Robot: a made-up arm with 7 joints.
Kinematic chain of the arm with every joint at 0, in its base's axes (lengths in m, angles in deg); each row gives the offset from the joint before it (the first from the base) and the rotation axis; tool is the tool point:
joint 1: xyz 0 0 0.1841 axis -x
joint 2: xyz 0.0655 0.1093 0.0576 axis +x
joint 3: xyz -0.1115 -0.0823 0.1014 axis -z
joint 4: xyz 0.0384 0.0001 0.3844 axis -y
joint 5: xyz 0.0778 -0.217 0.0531 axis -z
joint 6: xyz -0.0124 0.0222 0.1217 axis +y
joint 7: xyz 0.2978 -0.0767 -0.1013 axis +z
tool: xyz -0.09 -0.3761 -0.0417
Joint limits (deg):
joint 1: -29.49..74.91
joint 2: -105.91..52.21
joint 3: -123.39..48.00
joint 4: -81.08..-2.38
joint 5: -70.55..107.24
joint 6: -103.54..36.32
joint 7: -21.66..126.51
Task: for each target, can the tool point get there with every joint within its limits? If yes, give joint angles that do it. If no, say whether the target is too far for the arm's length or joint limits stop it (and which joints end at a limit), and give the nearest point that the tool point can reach.
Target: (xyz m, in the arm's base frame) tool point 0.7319 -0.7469 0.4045
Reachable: yes | joints -19.73 17.58 -43.85 -47.12 73.86 -15.76 75.82
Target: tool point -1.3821 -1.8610 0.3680
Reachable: no: too far | nearest point -0.6246 -1.1449 0.3383 | short by 1.043 m
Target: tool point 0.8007 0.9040 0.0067
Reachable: yes | joints 63.36 -53.26 -37.73 -45.80 9.27 -86.58 29.03
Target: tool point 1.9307 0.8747 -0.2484
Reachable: no: too far | nearest point 0.9489 0.7104 -0.1672 | short by 0.999 m
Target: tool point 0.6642 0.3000 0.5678
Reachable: yes | joints -10.80 2.49 -88.83 -72.55 9.13 -36.57 14.49
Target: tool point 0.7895 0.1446 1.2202
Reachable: yes | joints -5.40 -37.08 -26.65 -10.09 38.47 -35.52 87.84
